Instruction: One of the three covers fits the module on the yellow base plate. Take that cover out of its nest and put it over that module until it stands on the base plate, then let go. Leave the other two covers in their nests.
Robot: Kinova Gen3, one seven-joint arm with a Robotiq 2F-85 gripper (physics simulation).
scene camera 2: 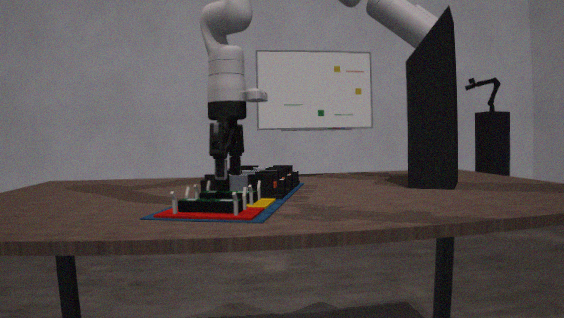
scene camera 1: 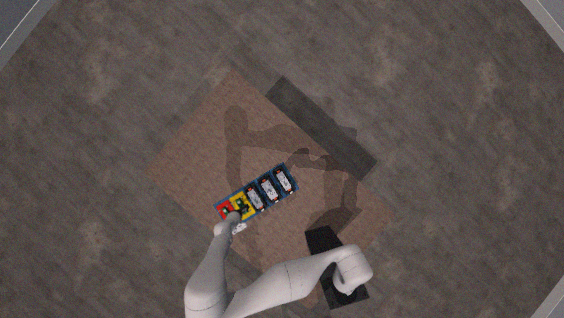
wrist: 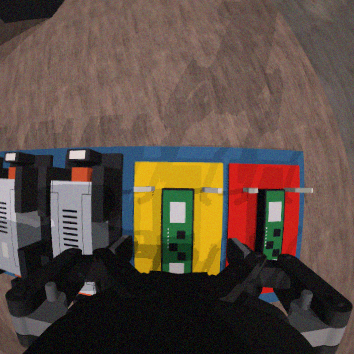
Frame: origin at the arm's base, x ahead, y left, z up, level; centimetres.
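Seen in the pictures: gripper, fingertip midpoint: (scene camera 2: 228, 177) (scene camera 1: 240, 208) (wrist: 179, 247); arm's base, origin of the base link: (scene camera 2: 432, 40).
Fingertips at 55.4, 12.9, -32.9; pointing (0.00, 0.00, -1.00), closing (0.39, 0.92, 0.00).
Pixels of each thing's top centre, then the offset from my fingertips to it, as dx, dy, dz. "pt": a spot on its surface instead.
- nearest cover, middle of its top: (wrist: 70, 239) (scene camera 2: 242, 174) (scene camera 1: 255, 199) -4.0, -10.3, -0.5
- middle cover, middle of its top: (scene camera 1: 269, 190) -8.2, -20.3, -0.5
- far cover, middle of its top: (scene camera 1: 284, 181) -12.3, -30.2, -0.5
- yellow base plate, surface spot: (wrist: 147, 175) pt -7.6, -1.1, -4.9
- green-topped module, surface spot: (wrist: 177, 230) pt -0.8, +0.1, -2.9
- red base plate, middle of its top: (wrist: 220, 234) (scene camera 2: 220, 206) (scene camera 1: 235, 209) +2.1, +4.4, -4.9
- narrower module, surface spot: (wrist: 274, 212) (scene camera 2: 225, 200) pt +1.7, +10.7, -2.9
- blue board, surface spot: (wrist: 260, 154) pt -4.9, +12.8, -5.3
Three grey-topped black covers stand in their nests in a row: the nearest cover (scene camera 1: 255, 198) (wrist: 71, 215), the middle cover (scene camera 1: 269, 190) (wrist: 6, 215) and the far cover (scene camera 1: 283, 180). The yellow base plate (scene camera 2: 262, 203) (wrist: 147, 175) bears a green-topped module (wrist: 177, 230) between upright pale posts. No cover is on it. My gripper (scene camera 2: 227, 175) (wrist: 179, 247) is open and empty, low over the yellow plate, with its fingertips on either side of the module in the wrist view, one towards the nearest cover and one towards the red plate. The module's near end is hidden by the gripper.
A red base plate (scene camera 2: 210, 214) (wrist: 242, 175) with a narrower module (scene camera 2: 210, 206) (wrist: 274, 212) and pale posts lies beside the yellow plate. All stand on a blue board (scene camera 2: 272, 210) (wrist: 260, 154). A tall black block (scene camera 1: 322, 240) (scene camera 2: 432, 115) stands on the table to one side.
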